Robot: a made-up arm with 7 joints. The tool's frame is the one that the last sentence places.
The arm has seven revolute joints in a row. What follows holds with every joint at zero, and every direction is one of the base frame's.
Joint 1 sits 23.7 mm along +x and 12.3 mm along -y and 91.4 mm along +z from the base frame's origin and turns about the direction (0, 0.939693, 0.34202), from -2.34 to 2.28 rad.
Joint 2 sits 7.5 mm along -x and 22.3 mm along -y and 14.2 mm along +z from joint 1 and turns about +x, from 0.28 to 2.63 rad.
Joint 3 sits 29 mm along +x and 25.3 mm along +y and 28.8 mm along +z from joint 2 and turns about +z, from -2.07 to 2.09 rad.
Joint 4 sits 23.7 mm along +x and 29.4 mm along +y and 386.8 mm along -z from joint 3 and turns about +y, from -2.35 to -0.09 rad.
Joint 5 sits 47.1 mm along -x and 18.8 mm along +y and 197 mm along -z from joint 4 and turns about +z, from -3.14 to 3.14 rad.
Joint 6 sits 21.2 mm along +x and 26.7 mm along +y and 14.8 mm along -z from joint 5 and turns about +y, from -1.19 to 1.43 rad.
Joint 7 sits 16.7 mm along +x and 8.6 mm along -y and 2.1 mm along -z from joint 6 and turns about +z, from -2.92 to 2.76 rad.
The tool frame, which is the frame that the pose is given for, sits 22.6 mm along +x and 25 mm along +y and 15.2 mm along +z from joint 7; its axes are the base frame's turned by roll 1.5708, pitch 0 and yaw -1.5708 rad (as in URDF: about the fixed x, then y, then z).
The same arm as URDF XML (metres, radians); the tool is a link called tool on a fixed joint. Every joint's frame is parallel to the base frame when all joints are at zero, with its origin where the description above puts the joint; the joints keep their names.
<robot name="arm">
  <joint name="joint 1" type="revolute">
    <parent link="base"/>
    <child link="link1"/>
    <origin xyz="0.0237 -0.0123 0.0914"/>
    <axis xyz="0 0.9397 0.342"/>
    <limit lower="-2.34" upper="2.28"/>
  </joint>
  <joint name="joint 2" type="revolute">
    <parent link="link1"/>
    <child link="link2"/>
    <origin xyz="-0.0075 -0.0223 0.0142"/>
    <axis xyz="1 0 0"/>
    <limit lower="0.28" upper="2.63"/>
  </joint>
  <joint name="joint 3" type="revolute">
    <parent link="link2"/>
    <child link="link3"/>
    <origin xyz="0.029 0.0253 0.0288"/>
    <axis xyz="0 0 1"/>
    <limit lower="-2.07" upper="2.09"/>
  </joint>
  <joint name="joint 4" type="revolute">
    <parent link="link3"/>
    <child link="link4"/>
    <origin xyz="0.0237 0.0294 -0.3868"/>
    <axis xyz="0 1 0"/>
    <limit lower="-2.35" upper="-0.09"/>
  </joint>
  <joint name="joint 5" type="revolute">
    <parent link="link4"/>
    <child link="link5"/>
    <origin xyz="-0.0471 0.0188 -0.197"/>
    <axis xyz="0 0 1"/>
    <limit lower="-3.14" upper="3.14"/>
  </joint>
  <joint name="joint 6" type="revolute">
    <parent link="link5"/>
    <child link="link6"/>
    <origin xyz="0.0212 0.0267 -0.0148"/>
    <axis xyz="0 1 0"/>
    <limit lower="-1.19" upper="1.43"/>
  </joint>
  <joint name="joint 7" type="revolute">
    <parent link="link6"/>
    <child link="link7"/>
    <origin xyz="0.0167 -0.0086 -0.0021"/>
    <axis xyz="0 0 1"/>
    <limit lower="-2.92" upper="2.76"/>
  </joint>
  <joint name="tool_fixed" type="fixed">
    <parent link="link7"/>
    <child link="tool"/>
    <origin xyz="0.0226 0.025 0.0152" rpy="1.5708 0 -1.5708"/>
  </joint>
  <link name="base"/>
  <link name="link1"/>
  <link name="link2"/>
  <link name="link3"/>
  <link name="link4"/>
  <link name="link5"/>
  <link name="link6"/>
  <link name="link7"/>
  <link name="tool"/>
</robot>

